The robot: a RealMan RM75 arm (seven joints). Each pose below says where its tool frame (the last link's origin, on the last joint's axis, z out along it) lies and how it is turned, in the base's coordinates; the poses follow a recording.
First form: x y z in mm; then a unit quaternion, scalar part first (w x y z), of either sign.
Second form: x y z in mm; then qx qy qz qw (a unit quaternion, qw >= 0). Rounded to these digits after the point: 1 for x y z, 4 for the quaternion.
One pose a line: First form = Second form
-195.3, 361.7, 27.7, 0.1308, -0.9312, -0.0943, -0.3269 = -195.3, 361.7, 27.7, -0.9312, -0.0943, -0.3269, 0.1308
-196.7, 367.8, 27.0, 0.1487, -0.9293, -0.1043, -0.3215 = -196.7, 367.8, 27.0, -0.9293, -0.1043, -0.3215, 0.1487
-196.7, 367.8, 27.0, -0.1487, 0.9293, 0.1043, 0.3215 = -196.7, 367.8, 27.0, -0.9293, -0.1043, -0.3215, 0.1487
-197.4, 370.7, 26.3, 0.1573, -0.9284, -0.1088, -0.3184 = -197.4, 370.7, 26.3, -0.9284, -0.1088, -0.3184, 0.1573
